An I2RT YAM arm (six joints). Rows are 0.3 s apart.
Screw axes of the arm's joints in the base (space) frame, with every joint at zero. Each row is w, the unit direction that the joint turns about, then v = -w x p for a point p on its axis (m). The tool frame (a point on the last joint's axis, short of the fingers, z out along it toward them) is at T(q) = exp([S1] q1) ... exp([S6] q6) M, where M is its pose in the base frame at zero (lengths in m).
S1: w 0 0 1 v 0 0 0
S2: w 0 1 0 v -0.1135 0 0.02
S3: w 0 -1 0 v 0.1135 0 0.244
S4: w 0 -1 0 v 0.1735 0 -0.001
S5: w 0 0 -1 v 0 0.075 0
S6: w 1 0 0 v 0 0.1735 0
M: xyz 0.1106 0 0.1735 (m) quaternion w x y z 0.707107 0 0.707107 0
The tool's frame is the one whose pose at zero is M.
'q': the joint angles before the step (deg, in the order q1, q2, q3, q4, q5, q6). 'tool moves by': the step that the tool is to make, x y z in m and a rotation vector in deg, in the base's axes. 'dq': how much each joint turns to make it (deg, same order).
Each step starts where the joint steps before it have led.
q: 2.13, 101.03, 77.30, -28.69, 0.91, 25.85
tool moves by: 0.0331, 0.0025, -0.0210, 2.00, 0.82, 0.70
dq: 0.00, 8.18, 5.79, 1.65, -2.04, 0.67
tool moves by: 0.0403, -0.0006, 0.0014, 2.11, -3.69, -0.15
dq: -0.39, 7.67, 10.14, 1.33, -1.70, 1.05
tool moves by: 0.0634, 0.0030, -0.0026, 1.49, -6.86, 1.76
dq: -0.03, 13.37, 18.46, 1.79, -2.17, -0.39
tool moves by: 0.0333, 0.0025, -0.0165, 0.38, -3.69, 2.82
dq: 0.01, 8.74, 10.23, 2.03, -2.31, -1.64
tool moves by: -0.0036, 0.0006, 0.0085, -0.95, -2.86, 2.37
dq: -0.01, -2.04, -2.57, 3.04, -1.25, -2.29
